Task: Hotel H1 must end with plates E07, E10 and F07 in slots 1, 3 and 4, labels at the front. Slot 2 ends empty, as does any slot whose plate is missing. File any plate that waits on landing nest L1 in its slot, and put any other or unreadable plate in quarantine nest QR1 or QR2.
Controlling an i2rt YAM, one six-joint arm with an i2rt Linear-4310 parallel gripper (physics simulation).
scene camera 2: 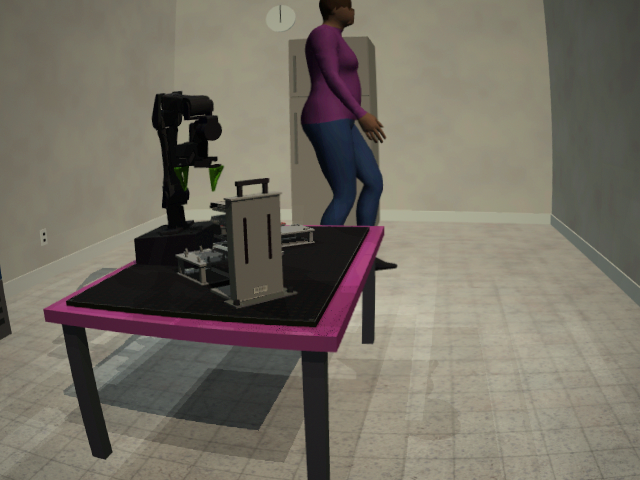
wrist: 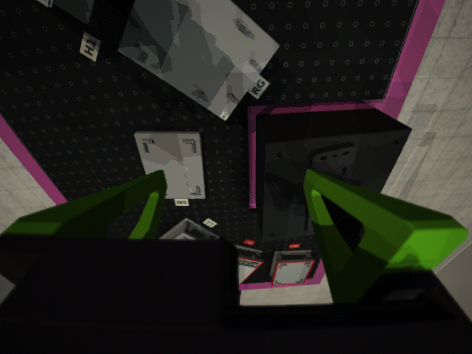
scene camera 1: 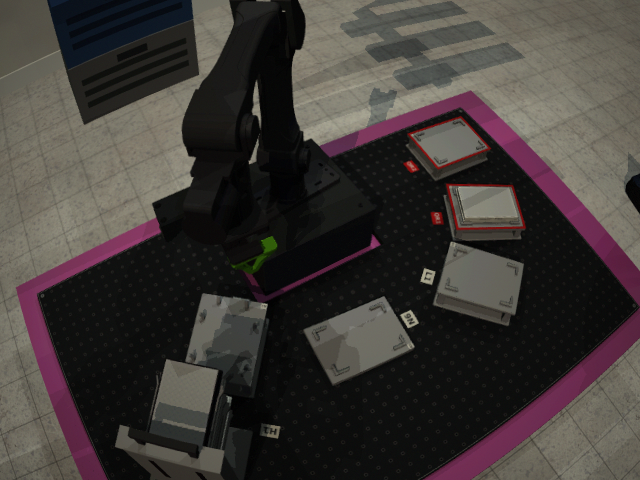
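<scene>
My gripper is open and empty, high beside the arm's base. Hotel H1 stands upright at the lower left in scene camera 1. A pale plate shows at its top level; the lower levels are hidden or too dark to read. Landing nest L1 has a bare top with corner guides. Quarantine nest QR1 holds a pale plate, its label unreadable. Quarantine nest QR2 is bare.
A low nest tagged N6 stands bare between H1 and L1. The RG stand, with small pegs, stands close behind H1. The black robot base is beside them. A person stands behind the table.
</scene>
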